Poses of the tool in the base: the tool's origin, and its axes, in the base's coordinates. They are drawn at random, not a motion.
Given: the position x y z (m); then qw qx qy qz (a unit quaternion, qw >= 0).
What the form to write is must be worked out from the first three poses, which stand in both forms.
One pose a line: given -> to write
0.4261 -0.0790 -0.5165 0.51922 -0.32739 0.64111 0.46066 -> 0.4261 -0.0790 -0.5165 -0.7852 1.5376 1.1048
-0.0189 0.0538 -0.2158 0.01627 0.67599 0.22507 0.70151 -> -0.0189 0.0538 -0.2158 2.1020 0.6998 2.1813
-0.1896 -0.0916 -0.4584 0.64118 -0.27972 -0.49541 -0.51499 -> -0.1896 -0.0916 -0.4584 -0.6377 -1.1295 -1.1741
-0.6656 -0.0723 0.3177 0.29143 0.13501 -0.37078 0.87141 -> -0.6656 -0.0723 0.3177 0.3599 -0.9885 2.3231
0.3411 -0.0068 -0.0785 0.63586 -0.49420 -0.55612 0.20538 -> 0.3411 -0.0068 -0.0785 -1.1291 -1.2706 0.4692
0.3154 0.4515 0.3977 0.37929 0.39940 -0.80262 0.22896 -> 0.3154 0.4515 0.3977 1.0202 -2.0502 0.5849
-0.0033 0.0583 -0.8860 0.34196 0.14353 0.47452 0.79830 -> -0.0033 0.0583 -0.8860 0.3732 1.2339 2.0759
